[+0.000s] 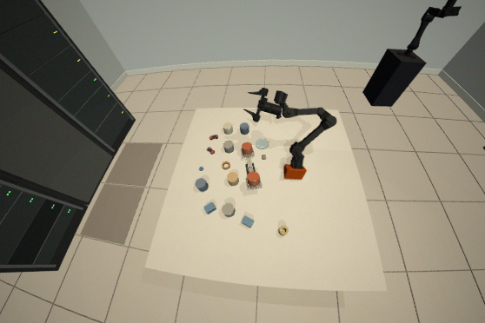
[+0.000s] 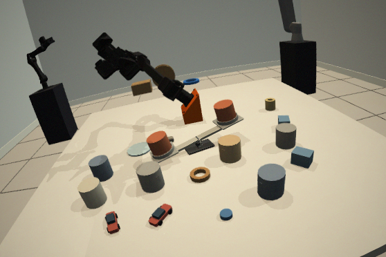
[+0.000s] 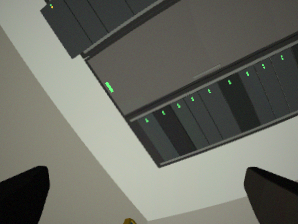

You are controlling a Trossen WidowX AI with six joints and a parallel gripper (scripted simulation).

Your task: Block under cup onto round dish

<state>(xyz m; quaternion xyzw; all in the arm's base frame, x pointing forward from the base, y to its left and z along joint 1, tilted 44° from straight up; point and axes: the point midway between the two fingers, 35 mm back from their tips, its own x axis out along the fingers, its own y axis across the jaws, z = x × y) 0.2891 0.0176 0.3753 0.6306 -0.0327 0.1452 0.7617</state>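
My gripper tip is 10 mm short of the grey block, 80 mm to the right of it and 360 mm above it. Round my gripper tip: round dish (100 mm behind, 10 mm to the right, 400 mm below).
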